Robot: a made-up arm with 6 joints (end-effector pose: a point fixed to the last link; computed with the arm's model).
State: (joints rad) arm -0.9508 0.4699 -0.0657 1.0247 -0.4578 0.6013
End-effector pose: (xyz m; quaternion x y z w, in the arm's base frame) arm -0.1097 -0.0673 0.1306 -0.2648 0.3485 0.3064 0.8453
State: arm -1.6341 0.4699 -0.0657 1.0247 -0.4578 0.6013
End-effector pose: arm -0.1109 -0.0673 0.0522 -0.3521 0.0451 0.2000 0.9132
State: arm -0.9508 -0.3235 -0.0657 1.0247 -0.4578 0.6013
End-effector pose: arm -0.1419 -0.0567 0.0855 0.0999 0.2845 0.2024 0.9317
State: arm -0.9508 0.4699 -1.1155 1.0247 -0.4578 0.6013
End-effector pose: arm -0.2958 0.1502 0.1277 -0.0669 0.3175 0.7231 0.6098
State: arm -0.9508 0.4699 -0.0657 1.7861 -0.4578 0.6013
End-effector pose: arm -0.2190 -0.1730 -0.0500 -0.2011 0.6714 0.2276 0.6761
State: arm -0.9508 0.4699 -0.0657 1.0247 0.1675 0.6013
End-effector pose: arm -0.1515 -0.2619 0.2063 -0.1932 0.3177 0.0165 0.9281
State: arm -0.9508 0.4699 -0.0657 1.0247 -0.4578 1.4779
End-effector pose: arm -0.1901 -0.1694 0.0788 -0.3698 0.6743 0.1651 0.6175
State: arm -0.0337 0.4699 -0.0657 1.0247 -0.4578 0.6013
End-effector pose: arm -0.0343 -0.0673 0.2018 -0.1018 0.6866 0.3919 0.6038
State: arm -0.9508 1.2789 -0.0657 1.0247 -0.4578 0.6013
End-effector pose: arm -0.0824 -0.0343 0.1689 -0.5939 0.3579 0.3634 0.6222
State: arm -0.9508 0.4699 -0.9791 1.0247 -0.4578 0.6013
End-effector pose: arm -0.2635 0.1316 0.1163 -0.0948 0.3268 0.6780 0.6516
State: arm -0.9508 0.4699 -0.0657 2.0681 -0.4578 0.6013
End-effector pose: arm -0.2916 -0.2117 -0.0847 -0.1696 0.7686 0.1893 0.5870
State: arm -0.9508 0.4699 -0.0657 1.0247 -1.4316 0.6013
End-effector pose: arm -0.2931 0.1840 0.0405 -0.3233 0.3290 0.6892 0.5588
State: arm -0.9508 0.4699 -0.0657 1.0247 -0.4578 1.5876
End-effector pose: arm -0.2029 -0.1821 0.0806 -0.3783 0.7071 0.1446 0.5796
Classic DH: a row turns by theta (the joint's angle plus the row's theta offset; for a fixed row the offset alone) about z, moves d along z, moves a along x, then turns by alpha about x. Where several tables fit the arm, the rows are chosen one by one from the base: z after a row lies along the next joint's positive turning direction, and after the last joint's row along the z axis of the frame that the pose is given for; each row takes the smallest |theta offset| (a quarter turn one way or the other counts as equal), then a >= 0, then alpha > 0; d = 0 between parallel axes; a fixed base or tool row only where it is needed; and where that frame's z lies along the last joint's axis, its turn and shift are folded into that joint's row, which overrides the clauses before.
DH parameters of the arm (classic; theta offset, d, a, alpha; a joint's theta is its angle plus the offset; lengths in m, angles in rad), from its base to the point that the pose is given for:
base (fixed): 0 0.0898 0 -1.5708
joint 1: 0 0.0041 -0.0456 1.5708
joint 2: -1.5708 0.3985 0.0778 1.5708
joint 3: 1.5708 0.1568 0.0009 -1.5708
joint 4: -1.5708 0.0595 0.0226 1.5708
joint 5: 0 -0.0423 -0.1248 -1.5708
joint 6: 0 -0.2134 -0.1632 -1.5708
tool (fixed): 3.1416 0.0233 0 0

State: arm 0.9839 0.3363 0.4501 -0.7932 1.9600 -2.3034
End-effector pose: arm -0.0062 -0.1072 0.6233 -0.6103 -0.6879 -0.2151 0.3286
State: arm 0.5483 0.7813 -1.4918 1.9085 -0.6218 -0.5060
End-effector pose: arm -0.0607 0.1019 0.6038 -0.6474 -0.6278 -0.4296 0.0462
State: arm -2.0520 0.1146 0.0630 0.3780 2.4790 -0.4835
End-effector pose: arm -0.3582 -0.0387 -0.6405 0.5094 -0.3435 -0.7783 0.1294
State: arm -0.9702 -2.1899 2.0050 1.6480 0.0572 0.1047
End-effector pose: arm -0.6387 0.2470 0.3264 -0.3650 -0.7959 0.4776 0.0725
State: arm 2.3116 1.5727 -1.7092 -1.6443 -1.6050 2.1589
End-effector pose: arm 0.1973 -0.0599 -0.4214 0.5390 0.7303 0.4169 0.0494
